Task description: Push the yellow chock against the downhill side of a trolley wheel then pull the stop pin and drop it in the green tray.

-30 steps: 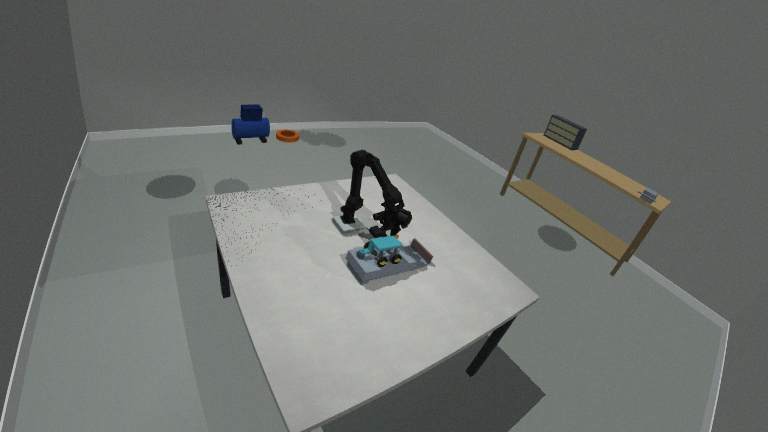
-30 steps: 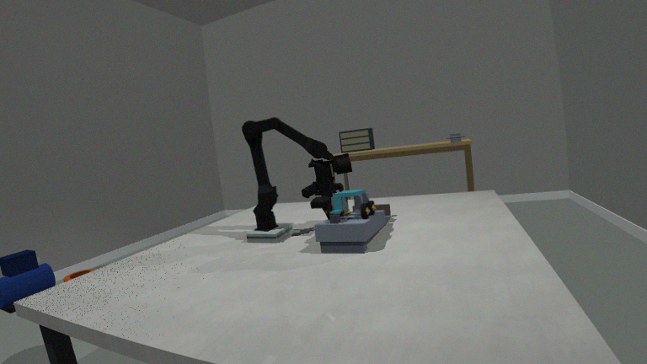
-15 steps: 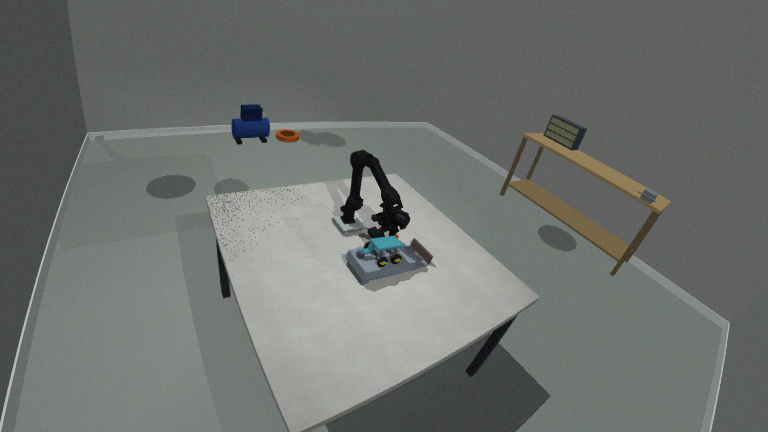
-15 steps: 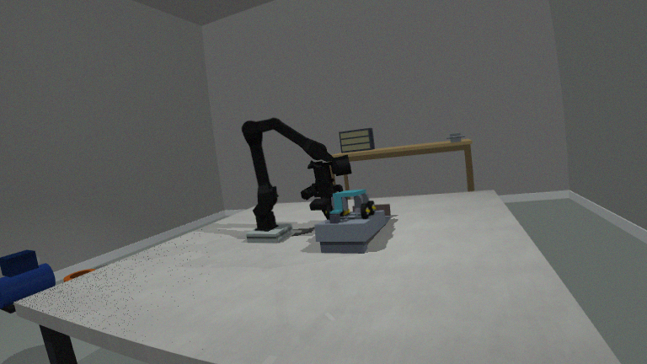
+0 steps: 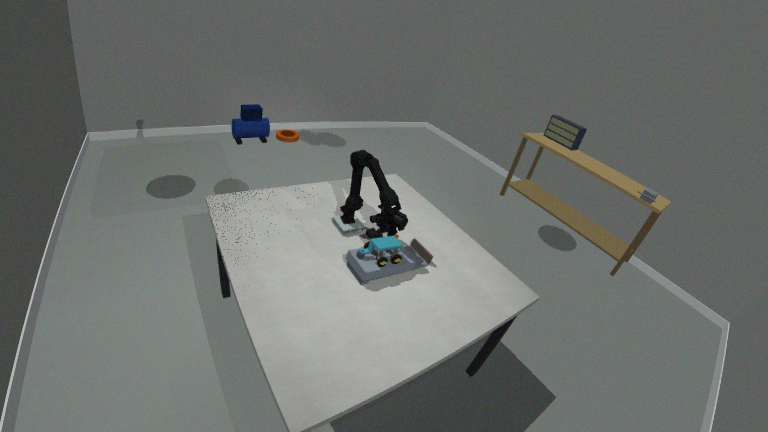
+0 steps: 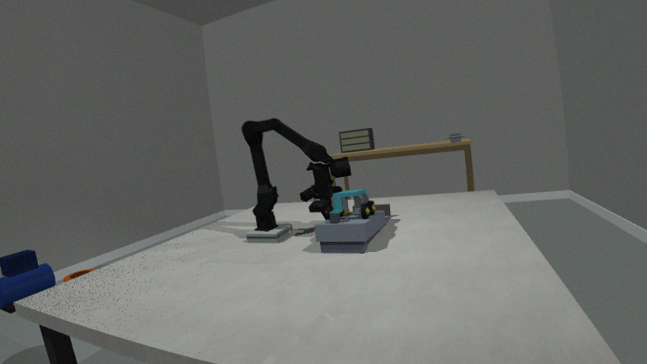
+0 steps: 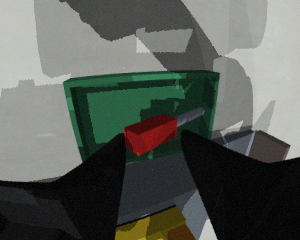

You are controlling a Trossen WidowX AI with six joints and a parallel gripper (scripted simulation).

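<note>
The red-headed stop pin is 20 mm to the left of my gripper tip, 10 mm below it and 10 mm behind it. Also, from my gripper tip: grey ramp 130 mm ahead, 80 mm to the right, 10 mm above; then yellow chock 60 mm ahead, 50 mm above, 10 mm to the right; then green tray 40 mm below.
</note>
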